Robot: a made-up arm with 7 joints. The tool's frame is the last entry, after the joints. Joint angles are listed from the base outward. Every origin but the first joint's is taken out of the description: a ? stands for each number. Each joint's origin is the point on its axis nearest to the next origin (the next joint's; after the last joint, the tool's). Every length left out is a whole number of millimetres.
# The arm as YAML. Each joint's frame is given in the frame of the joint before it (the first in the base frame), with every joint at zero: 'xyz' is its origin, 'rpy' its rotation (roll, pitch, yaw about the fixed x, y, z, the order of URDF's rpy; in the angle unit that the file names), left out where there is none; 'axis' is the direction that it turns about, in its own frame. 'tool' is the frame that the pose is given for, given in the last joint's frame.
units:
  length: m
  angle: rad
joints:
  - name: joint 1
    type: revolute
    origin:
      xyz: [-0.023, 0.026, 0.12]
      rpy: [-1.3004, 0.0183, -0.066]
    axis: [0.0, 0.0, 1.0]
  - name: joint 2
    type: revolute
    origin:
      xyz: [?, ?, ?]
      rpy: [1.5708, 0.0, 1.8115]
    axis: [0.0, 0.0, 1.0]
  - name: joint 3
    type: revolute
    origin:
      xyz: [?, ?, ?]
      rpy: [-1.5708, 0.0, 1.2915]
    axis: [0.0, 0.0, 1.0]
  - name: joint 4
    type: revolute
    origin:
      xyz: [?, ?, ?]
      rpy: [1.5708, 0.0, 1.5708]
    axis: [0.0, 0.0, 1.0]
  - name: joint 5
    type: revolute
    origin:
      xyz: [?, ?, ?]
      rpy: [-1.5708, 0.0, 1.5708]
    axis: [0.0, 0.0, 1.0]
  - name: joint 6
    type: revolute
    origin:
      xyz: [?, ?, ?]
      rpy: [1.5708, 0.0, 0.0]
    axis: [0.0, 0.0, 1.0]
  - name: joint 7
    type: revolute
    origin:
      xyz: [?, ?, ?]
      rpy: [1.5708, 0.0, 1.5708]
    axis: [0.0, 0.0, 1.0]
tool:
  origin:
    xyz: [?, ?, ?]
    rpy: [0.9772, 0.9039, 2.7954]
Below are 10 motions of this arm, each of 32 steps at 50 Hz.
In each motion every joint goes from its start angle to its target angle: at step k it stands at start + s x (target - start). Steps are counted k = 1, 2, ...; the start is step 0. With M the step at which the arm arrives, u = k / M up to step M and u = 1 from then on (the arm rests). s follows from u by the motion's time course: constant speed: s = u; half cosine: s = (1 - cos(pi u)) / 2; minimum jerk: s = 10 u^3 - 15 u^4 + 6 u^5.
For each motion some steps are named. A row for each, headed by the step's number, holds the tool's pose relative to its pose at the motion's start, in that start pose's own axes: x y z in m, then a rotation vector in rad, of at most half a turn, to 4 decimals.
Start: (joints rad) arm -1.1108 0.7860 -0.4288 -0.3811 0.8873 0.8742 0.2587
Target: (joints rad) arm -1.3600 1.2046 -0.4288 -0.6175 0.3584 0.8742 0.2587
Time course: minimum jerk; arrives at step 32
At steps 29, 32:
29: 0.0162 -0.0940 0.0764 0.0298 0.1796 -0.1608
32: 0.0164 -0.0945 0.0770 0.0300 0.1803 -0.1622

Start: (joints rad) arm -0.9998 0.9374 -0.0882 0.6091 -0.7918 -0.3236 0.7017
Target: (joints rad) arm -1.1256 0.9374 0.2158 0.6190 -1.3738 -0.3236 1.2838
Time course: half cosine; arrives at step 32
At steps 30, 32:
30: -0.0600 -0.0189 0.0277 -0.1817 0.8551 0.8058
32: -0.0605 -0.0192 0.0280 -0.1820 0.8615 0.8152

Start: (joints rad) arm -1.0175 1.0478 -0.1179 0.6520 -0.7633 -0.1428 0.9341
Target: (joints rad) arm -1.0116 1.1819 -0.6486 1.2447 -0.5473 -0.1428 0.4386
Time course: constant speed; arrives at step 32
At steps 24, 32:
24: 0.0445 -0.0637 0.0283 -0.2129 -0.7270 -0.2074
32: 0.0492 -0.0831 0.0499 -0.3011 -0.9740 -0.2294

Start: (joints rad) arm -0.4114 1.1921 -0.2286 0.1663 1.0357 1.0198 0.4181
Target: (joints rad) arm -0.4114 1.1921 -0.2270 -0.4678 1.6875 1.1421 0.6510
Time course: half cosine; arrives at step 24
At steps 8, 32:
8: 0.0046 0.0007 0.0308 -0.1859 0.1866 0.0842
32: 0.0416 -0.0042 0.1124 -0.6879 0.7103 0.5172

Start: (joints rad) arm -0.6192 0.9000 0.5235 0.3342 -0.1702 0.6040 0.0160
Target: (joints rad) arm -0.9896 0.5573 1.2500 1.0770 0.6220 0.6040 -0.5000
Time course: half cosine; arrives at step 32
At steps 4, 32:
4: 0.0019 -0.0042 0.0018 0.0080 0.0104 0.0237
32: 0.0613 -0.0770 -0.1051 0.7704 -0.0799 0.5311

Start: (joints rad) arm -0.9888 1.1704 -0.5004 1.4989 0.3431 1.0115 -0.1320
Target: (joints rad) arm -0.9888 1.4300 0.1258 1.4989 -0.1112 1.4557 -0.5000
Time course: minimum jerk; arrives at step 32
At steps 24, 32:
24: 0.0331 -0.1540 0.0371 1.3467 -0.0793 -0.0384
32: 0.0378 -0.1686 0.0362 1.4970 -0.0902 -0.0771

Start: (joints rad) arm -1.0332 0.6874 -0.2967 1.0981 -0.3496 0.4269 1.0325
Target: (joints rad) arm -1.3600 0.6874 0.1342 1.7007 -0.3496 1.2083 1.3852
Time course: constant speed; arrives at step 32
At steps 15, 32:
15: -0.0218 -0.0296 0.0049 -0.1882 -0.2937 0.4411
32: -0.0104 -0.0338 0.0018 -0.2813 -0.8173 0.7179

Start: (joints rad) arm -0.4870 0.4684 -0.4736 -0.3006 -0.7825 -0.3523 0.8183
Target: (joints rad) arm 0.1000 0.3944 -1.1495 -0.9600 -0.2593 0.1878 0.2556
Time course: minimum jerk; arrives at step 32
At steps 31, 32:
31: 0.0883 0.1948 -0.0180 0.8806 -0.6017 0.2400
32: 0.0883 0.1949 -0.0180 0.8808 -0.6017 0.2401

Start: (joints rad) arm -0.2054 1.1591 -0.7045 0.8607 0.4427 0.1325 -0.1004
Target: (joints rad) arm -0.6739 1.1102 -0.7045 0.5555 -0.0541 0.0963 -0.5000
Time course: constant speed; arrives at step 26
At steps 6, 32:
6: 0.0030 -0.0020 0.0520 0.0506 0.1640 -0.0881
32: 0.0547 0.0140 0.2083 0.0861 0.5917 -0.5616

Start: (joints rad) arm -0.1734 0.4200 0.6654 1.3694 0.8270 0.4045 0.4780
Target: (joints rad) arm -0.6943 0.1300 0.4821 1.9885 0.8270 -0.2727 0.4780
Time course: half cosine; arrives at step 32
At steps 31, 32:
31: 0.0353 0.2330 0.0130 0.3420 0.0637 -0.9654
32: 0.0355 0.2334 0.0131 0.3427 0.0637 -0.9677

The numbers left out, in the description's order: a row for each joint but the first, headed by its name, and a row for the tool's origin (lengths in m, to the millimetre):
joint 2: 0.007 -0.004 0.0
joint 3: 0.232 -0.084 0.0
joint 4: -0.013 -0.044 0.0
joint 5: -0.175 -0.023 0.0
joint 6: 0.004 -0.031 0.0
joint 7: 0.037 0.031 0.0
tool: -0.024 0.008 0.0

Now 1 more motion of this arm.
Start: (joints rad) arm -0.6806 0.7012 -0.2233 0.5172 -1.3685 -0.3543 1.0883
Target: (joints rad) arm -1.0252 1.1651 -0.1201 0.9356 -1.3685 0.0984 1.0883
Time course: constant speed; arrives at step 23
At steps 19, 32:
19: -0.1822 0.0743 0.0279 -0.2581 0.1339 -0.1129
32: -0.2153 0.0951 0.0463 -0.2979 0.1849 -0.0991

